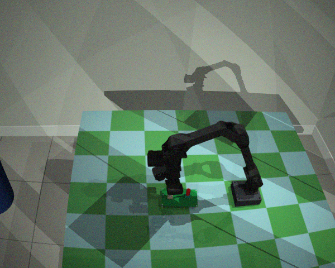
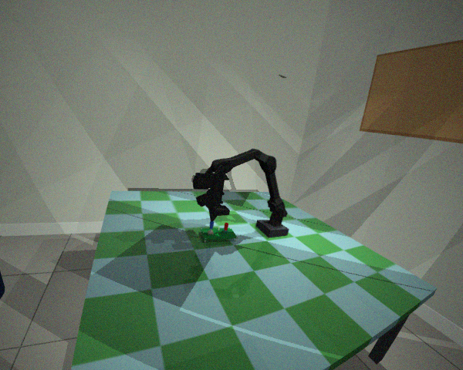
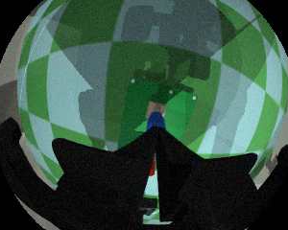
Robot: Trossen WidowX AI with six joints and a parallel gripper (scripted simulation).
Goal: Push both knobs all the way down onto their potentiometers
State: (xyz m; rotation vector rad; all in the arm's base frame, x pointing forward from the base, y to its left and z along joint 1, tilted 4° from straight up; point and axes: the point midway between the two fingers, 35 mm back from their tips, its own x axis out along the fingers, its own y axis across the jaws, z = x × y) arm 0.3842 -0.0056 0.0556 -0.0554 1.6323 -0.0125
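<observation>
Right now the blue knob is 2 cm below my gripper tip. The rest, counted from my gripper tip: red knob 8 cm behind, 4 cm below.
</observation>
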